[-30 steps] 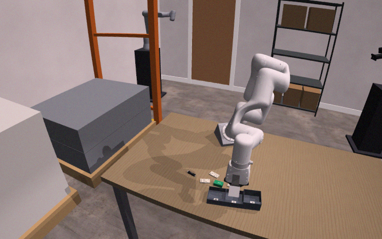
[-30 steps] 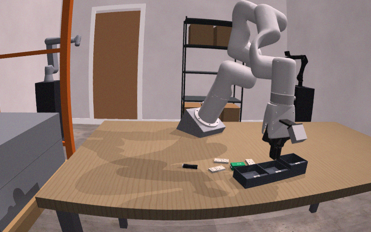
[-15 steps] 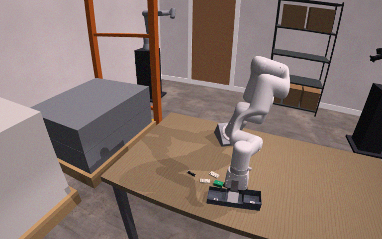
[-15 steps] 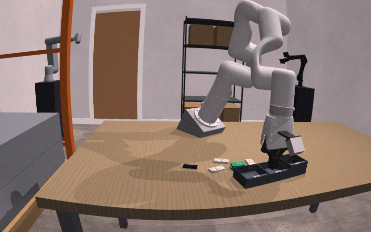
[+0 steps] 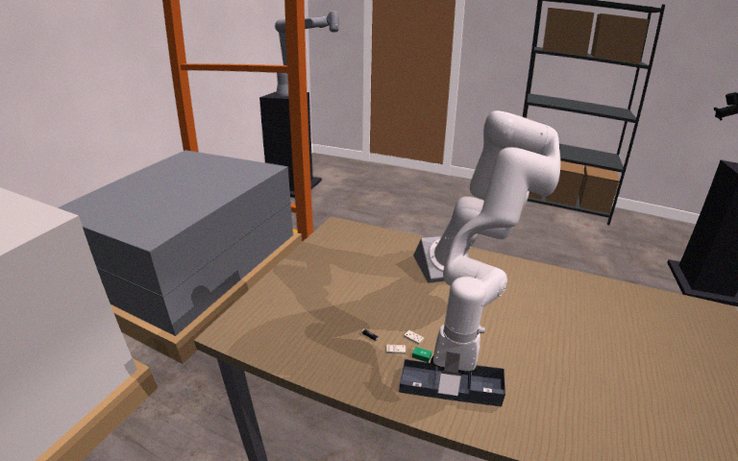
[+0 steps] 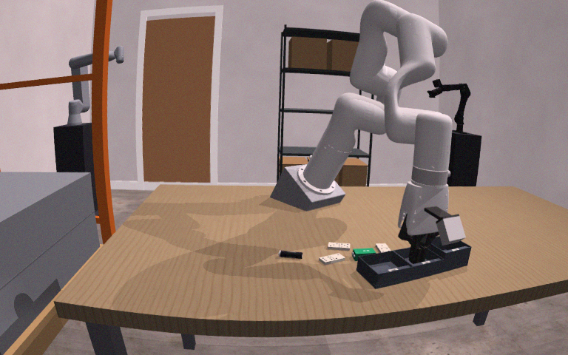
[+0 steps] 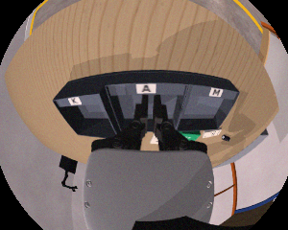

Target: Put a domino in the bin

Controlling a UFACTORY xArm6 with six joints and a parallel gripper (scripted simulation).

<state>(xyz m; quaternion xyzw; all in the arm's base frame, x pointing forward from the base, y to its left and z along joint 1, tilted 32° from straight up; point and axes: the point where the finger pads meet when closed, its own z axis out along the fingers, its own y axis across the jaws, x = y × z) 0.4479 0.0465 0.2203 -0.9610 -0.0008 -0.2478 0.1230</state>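
The green block is 8 cm behind my hand, 10 cm to the right of it and 3 cm below it. Round my hand: black cylinder: 11 cm behind, 25 cm to the right, 3 cm below.
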